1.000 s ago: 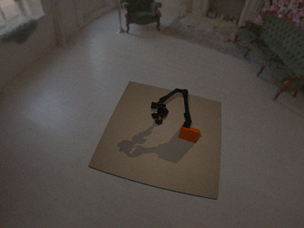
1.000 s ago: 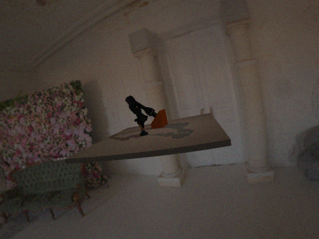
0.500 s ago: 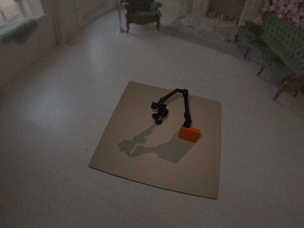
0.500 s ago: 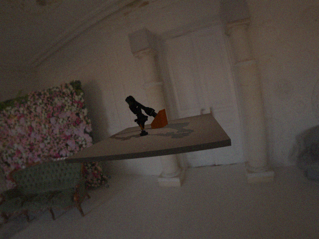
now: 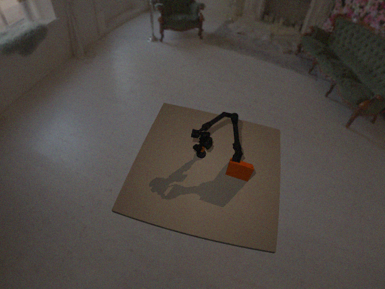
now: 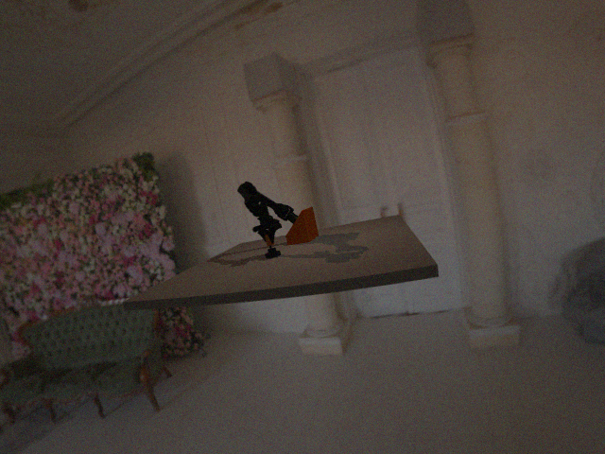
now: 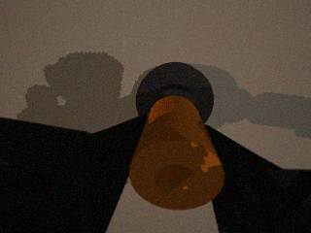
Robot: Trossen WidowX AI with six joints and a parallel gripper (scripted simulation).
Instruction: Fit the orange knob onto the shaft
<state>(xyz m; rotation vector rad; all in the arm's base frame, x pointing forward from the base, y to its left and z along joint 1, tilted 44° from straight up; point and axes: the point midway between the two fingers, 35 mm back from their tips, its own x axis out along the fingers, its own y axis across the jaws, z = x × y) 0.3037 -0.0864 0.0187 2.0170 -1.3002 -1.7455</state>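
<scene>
Now: the orange knob 2 cm above my gripper tip. The rest, counted from my gripper tip: dark round pedestal (4 cm below).
</scene>
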